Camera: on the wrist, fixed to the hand. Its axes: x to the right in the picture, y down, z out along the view.
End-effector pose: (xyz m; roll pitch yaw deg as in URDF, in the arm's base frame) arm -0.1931 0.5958 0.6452 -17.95 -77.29 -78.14
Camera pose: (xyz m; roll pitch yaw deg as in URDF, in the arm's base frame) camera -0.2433 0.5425 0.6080 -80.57 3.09 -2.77
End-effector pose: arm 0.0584 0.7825 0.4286 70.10 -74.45 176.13
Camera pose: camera 0.0031 0.7392 0.3859 -88.23 -15.03 -21.38
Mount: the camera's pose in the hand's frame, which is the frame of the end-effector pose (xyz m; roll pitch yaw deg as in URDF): -0.0271 -0.0421 -0.0651 -2.85 -3.01 89.83
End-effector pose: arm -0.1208 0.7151 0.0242 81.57 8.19 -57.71
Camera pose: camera -0.0898 0.7750 -0.0226 54.40 -80.05 -24.58
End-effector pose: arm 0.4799 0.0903 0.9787 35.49 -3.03 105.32
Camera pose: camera 0.4826 0.0672 0.8999 -6.59 -38.45 -162.49
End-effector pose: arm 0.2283 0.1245 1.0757 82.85 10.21 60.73
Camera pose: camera 0.1592 0.1225 1.0314 65.62 -78.83 82.62
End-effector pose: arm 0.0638 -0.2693 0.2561 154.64 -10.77 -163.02
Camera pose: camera 0.1158 -0.3224 0.2911 -171.30 -21.97 102.77
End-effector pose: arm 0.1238 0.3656 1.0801 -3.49 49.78 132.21
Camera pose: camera 0.2016 0.3482 1.0605 46.92 0.44 -137.53
